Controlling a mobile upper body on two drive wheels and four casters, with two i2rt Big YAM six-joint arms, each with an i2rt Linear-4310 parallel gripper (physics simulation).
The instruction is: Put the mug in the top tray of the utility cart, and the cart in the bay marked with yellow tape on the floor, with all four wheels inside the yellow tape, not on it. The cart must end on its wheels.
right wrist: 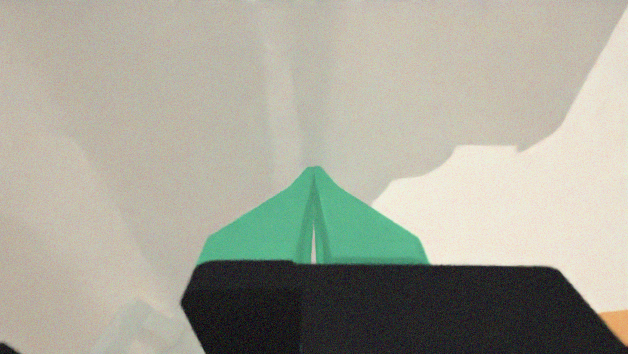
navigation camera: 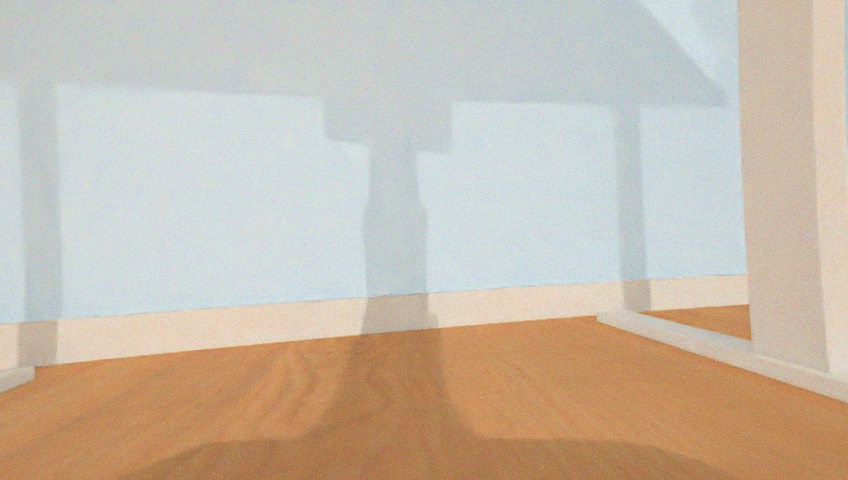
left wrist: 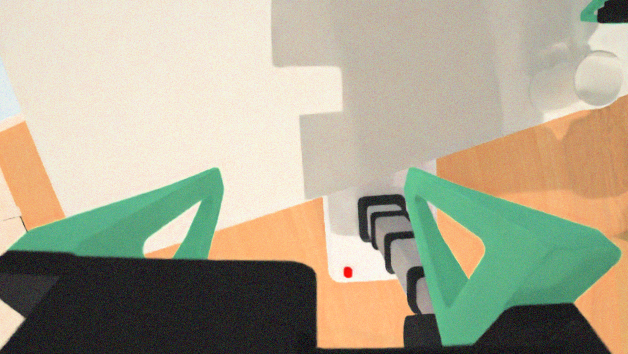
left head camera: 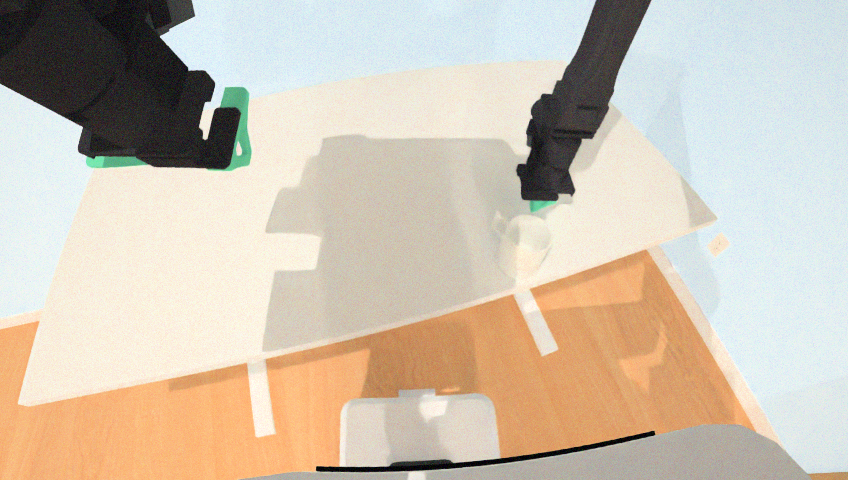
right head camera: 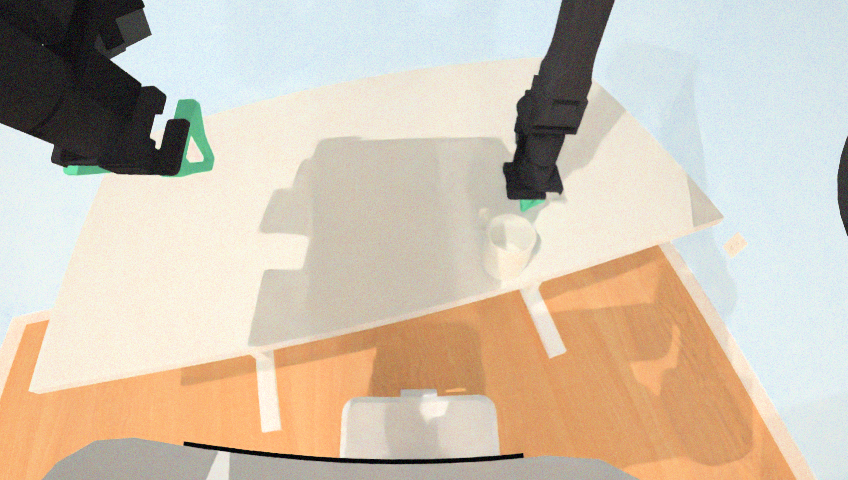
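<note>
A white mug (left head camera: 523,248) (right head camera: 509,248) (left wrist: 598,78) stands upright near the near edge of the white table (left head camera: 148,267) (right head camera: 148,267) (left wrist: 150,100), toward the right. Its handle points to the upper left in the left head camera. My right gripper (left head camera: 539,205) (right head camera: 529,205) (right wrist: 313,177) is shut and empty, by the mug's far side in the head views; whether it touches the mug is unclear. My left gripper (left head camera: 169,163) (right head camera: 136,171) (left wrist: 313,178) is open and empty over the table's left part. The utility cart and the yellow tape do not show.
Two white table feet (left head camera: 261,398) (right head camera: 268,392) (left head camera: 537,324) (right head camera: 544,321) stick out on the wooden floor. My pale base (left head camera: 363,428) (right head camera: 368,428) is close to the table's near edge. In the navigation camera, a table leg (navigation camera: 782,178) stands at the right before the blue wall (navigation camera: 208,196).
</note>
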